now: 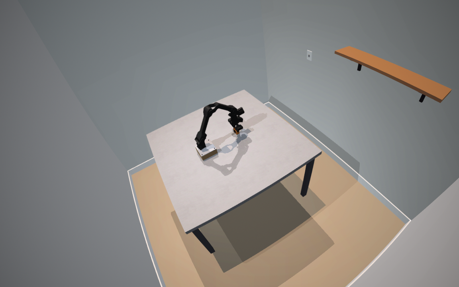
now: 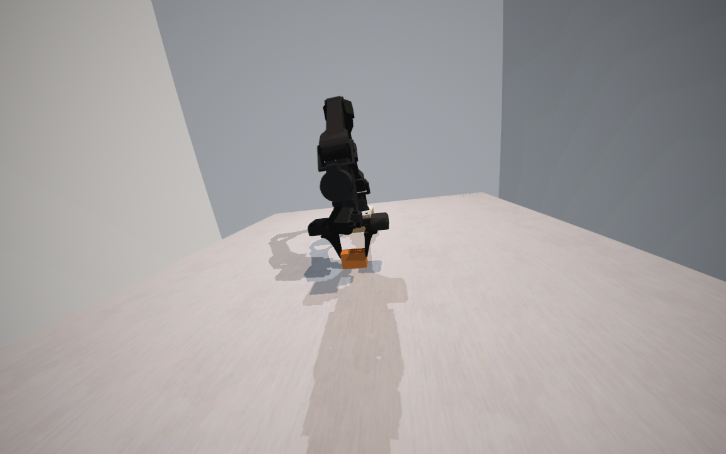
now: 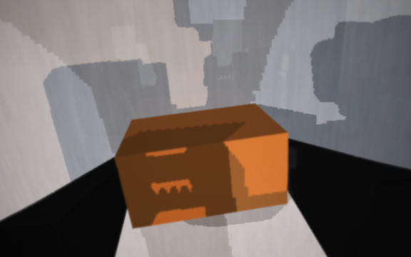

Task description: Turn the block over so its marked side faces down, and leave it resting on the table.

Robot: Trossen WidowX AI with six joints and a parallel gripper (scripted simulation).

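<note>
The orange block lies 1 cm behind my gripper tip.
</note>
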